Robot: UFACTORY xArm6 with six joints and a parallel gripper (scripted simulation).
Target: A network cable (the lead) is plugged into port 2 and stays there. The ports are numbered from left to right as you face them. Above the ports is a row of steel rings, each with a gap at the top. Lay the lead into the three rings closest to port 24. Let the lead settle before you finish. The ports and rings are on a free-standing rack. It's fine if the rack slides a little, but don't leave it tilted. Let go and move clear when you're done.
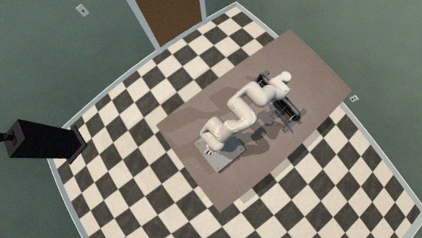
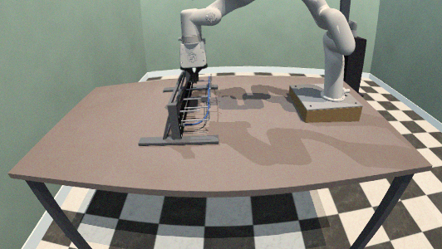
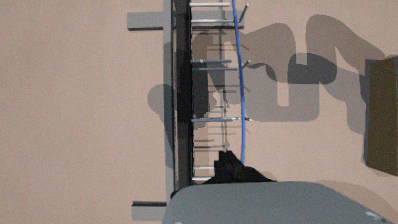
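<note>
The rack lies 10 cm below my hand, 6 cm to the right of it and 6 cm ahead of it.
</note>
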